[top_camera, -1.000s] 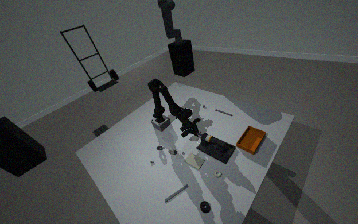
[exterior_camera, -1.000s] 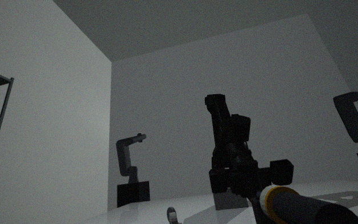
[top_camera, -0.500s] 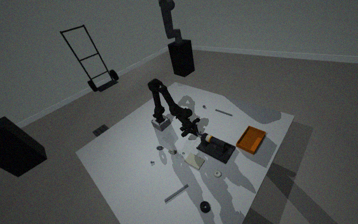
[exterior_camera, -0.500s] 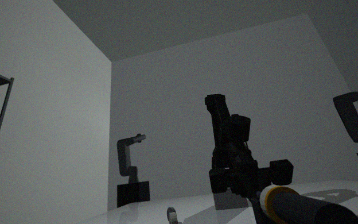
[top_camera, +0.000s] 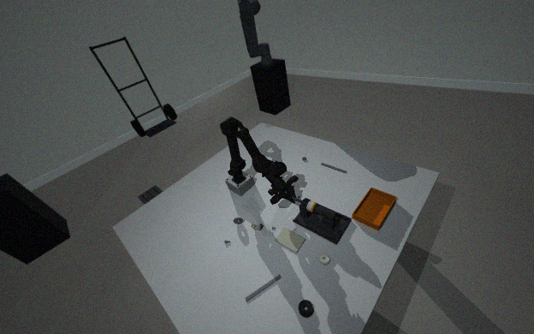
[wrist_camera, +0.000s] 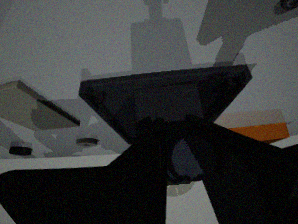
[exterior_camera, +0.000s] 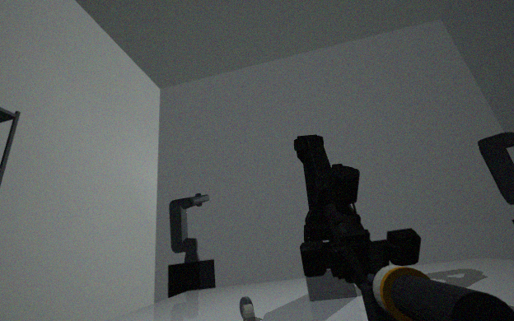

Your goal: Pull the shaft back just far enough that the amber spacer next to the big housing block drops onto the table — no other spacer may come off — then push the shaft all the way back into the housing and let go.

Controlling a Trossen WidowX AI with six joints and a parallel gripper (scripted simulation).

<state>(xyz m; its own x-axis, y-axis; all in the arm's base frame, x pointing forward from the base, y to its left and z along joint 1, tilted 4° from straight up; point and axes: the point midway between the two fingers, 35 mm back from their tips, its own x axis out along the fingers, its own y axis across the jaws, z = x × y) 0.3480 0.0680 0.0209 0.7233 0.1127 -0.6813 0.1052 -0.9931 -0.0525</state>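
Now: the thin shaft 6 cm ahead of my gripper tip, 2 cm above it and 1 cm to the left of it. Round my gripper tip: pale spacer: 10 cm ahead, 2 cm above, 1 cm to the left; then amber spacer: 11 cm ahead, 2 cm above, 1 cm to the left; then pale flat plate: 16 cm to the right, 9 cm ahead, 5 cm below.
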